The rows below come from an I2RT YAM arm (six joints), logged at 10 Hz.
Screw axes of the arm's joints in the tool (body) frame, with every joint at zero. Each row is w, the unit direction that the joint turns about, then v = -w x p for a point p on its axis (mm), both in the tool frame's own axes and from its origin. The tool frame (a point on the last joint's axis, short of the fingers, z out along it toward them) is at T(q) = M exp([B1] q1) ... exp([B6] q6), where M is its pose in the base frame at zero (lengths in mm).
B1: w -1 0 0 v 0 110.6 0
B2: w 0 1 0 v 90.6 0 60
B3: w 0 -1 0 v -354.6 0 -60
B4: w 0 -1 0 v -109.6 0 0
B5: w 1 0 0 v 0 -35.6 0
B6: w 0 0 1 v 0 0 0
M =
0 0 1 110.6
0 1 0 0
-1 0 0 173.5
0 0 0 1
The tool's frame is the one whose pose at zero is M.
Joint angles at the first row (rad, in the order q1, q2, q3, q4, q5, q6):
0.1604, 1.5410, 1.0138, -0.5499, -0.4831, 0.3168
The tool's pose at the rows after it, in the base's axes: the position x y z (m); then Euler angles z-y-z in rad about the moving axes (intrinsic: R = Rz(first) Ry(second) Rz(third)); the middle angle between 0 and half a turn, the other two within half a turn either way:
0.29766 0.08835 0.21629 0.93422 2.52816 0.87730
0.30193 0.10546 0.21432 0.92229 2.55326 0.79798
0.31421 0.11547 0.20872 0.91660 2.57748 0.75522
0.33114 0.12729 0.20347 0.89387 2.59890 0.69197
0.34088 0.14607 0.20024 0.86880 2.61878 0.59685
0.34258 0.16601 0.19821 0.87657 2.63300 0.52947
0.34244 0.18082 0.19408 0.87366 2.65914 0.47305
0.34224 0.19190 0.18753 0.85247 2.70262 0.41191
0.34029 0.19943 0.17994 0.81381 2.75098 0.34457
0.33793 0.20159 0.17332 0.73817 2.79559 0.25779
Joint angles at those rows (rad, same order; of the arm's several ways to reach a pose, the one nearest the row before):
0.2466, 1.5551, 1.0458, -0.5632, -0.3740, 0.2859
0.3000, 1.5917, 1.0767, -0.5590, -0.3294, 0.2600
0.3202, 1.6573, 1.1271, -0.5583, -0.3050, 0.2344
0.3397, 1.7386, 1.2007, -0.5590, -0.2752, 0.2047
0.3824, 1.8007, 1.2648, -0.5636, -0.2356, 0.1673
0.4316, 1.8397, 1.3075, -0.5724, -0.2111, 0.1349
0.4690, 1.8729, 1.3380, -0.5873, -0.1837, 0.1104
0.4976, 1.9087, 1.3663, -0.6136, -0.1482, 0.0883
0.5202, 1.9369, 1.3811, -0.6396, -0.1104, 0.0719
0.5316, 1.9530, 1.3823, -0.6609, -0.0696, 0.0631

